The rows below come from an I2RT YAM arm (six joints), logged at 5 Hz.
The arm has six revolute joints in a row. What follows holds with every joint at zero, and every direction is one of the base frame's. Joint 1 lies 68 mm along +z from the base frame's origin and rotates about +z. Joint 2 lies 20 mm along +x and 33.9 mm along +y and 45.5 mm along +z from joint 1 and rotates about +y. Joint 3 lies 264 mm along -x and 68.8 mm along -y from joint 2 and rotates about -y. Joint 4 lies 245 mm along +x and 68.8 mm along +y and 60 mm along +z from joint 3 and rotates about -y. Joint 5 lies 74 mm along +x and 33.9 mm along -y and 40.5 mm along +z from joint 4 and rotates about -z. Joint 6 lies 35.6 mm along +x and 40.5 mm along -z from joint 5 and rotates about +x. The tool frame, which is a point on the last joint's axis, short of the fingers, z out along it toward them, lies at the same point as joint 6; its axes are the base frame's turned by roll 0, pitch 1.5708 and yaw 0 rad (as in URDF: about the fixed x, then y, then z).
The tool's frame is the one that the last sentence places.
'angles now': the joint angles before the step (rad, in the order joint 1, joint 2, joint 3, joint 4, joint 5, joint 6). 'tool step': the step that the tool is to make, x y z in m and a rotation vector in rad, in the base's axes. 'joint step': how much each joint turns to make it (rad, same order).
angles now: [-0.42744, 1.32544, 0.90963, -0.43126, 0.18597, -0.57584]
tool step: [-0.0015, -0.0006, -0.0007, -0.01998, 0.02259, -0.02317]
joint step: [0.00034, 0.00023, 0.00008, -0.01204, 0.03621, -0.00041]
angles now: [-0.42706, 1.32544, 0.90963, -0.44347, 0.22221, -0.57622]
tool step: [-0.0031, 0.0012, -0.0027, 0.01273, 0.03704, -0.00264]
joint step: [-0.00013, -0.00015, -0.00023, -0.03879, 0.00449, -0.00048]
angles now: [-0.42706, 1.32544, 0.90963, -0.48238, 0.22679, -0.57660]
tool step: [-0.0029, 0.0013, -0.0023, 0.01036, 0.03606, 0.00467]
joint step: [0.00014, -0.00048, -0.00020, -0.03579, 0.00161, -0.00713]
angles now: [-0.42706, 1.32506, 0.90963, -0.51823, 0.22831, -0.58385]
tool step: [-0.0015, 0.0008, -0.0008, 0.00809, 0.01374, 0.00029]
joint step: [0.00022, -0.00137, -0.00006, -0.01738, -0.00140, 0.00095]
